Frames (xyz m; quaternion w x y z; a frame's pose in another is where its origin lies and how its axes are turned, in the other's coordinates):
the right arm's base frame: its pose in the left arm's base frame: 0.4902 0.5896 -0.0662 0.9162 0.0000 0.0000 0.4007
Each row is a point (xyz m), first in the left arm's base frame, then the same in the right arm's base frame.
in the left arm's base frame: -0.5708 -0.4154 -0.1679
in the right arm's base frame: -1.4582 0.0968 -0.1017
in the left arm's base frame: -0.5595 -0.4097 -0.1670
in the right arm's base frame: -1.4464 0.0923 -0.1008
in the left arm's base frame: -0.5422 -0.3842 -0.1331
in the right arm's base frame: -1.4159 0.0970 -0.0669
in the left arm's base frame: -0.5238 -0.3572 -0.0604
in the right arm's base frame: -1.3836 0.1018 0.0058
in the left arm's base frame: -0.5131 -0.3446 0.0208
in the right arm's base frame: -1.3671 0.1025 0.0870
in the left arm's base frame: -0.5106 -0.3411 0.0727
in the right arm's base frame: -1.3628 0.1030 0.1389
